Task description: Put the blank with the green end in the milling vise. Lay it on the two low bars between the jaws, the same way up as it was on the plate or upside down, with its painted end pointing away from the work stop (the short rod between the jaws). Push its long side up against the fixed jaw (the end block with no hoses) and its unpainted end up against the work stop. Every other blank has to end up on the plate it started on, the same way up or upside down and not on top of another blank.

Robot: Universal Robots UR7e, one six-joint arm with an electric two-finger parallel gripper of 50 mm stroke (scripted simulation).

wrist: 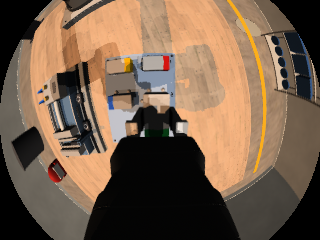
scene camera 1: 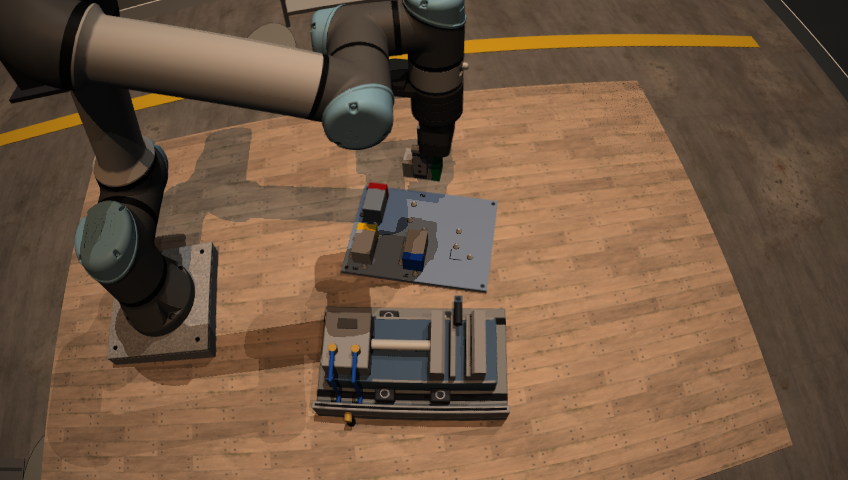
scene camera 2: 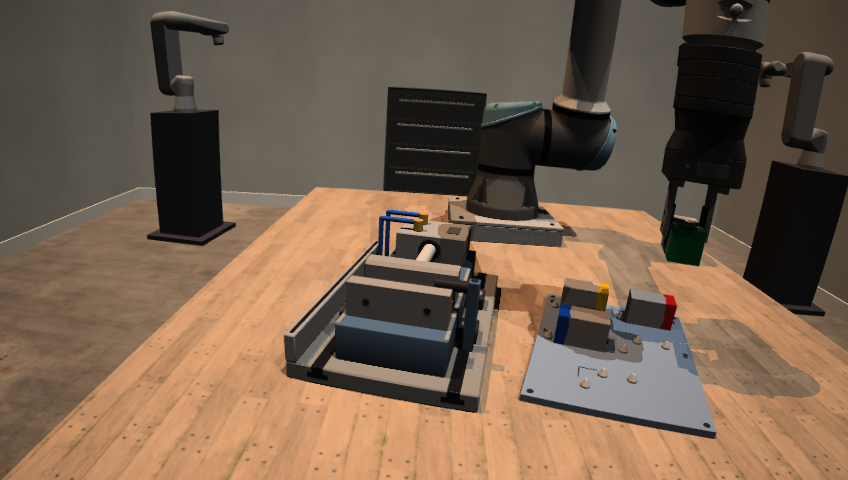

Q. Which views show my gripper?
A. The wrist view, scene camera 1 and scene camera 2: all of them.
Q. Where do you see a fixed jaw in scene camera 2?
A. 389, 301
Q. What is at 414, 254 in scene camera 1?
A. A blue-ended blank.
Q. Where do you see a blue-ended blank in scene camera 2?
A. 580, 327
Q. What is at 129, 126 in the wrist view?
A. My gripper.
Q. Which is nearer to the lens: the green-ended blank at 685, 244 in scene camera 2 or the yellow-ended blank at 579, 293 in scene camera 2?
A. The green-ended blank.
